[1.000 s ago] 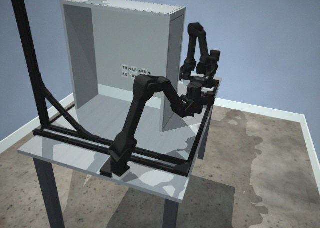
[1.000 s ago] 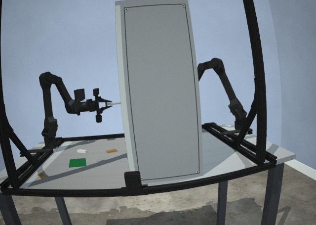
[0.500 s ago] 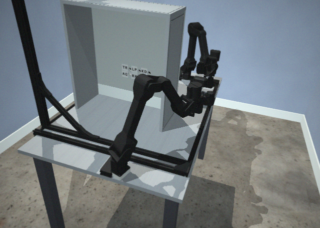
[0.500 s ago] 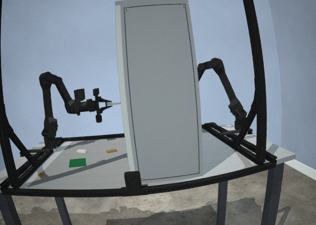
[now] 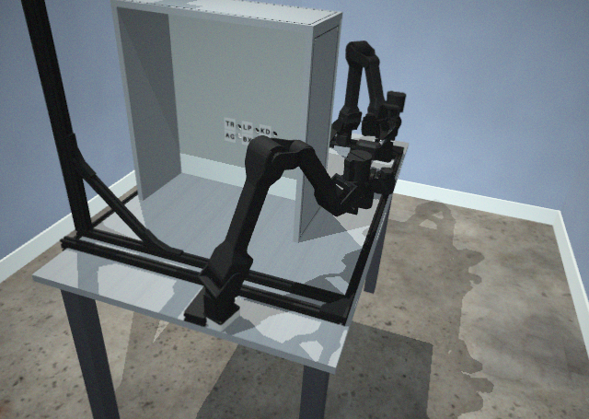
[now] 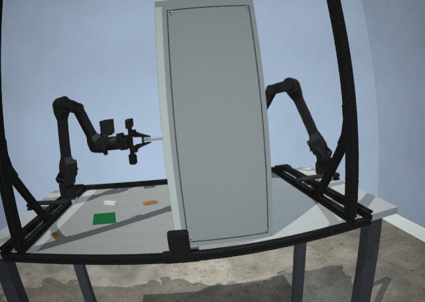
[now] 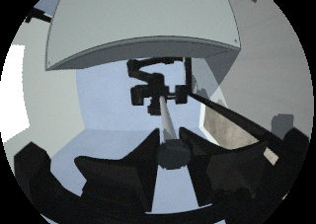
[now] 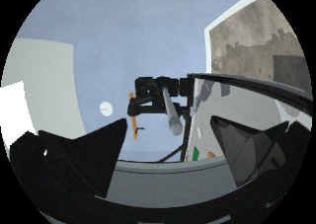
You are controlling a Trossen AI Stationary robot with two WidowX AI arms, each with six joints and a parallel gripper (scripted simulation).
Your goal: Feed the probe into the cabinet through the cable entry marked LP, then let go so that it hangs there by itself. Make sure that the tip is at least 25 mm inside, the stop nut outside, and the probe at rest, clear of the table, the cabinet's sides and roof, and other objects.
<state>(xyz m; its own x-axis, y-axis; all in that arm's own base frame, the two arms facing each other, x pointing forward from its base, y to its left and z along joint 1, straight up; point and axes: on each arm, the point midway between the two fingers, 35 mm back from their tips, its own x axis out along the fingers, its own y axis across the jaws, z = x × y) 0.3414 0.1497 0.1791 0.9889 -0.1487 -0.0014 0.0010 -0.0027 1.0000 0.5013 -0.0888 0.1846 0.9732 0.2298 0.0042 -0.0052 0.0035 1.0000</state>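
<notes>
My right hand is 40 cm past the LP label, 8 cm to the right of it and 1 cm below it. From my right hand the other things lie so: white block 35 cm to the left, 25 cm behind, 20 cm below; rod 13 cm to the left, 1 cm below, 1 cm behind; green patch 42 cm behind, 34 cm to the left, 20 cm below.
Right now the rod is 100 mm to the right of my left hand. Also, from my left hand: white block 240 mm behind, 120 mm to the left, 190 mm below; green patch 410 mm behind, 110 mm to the left, 200 mm below; LP label 390 mm behind, 150 mm to the right, 20 mm above.
</notes>
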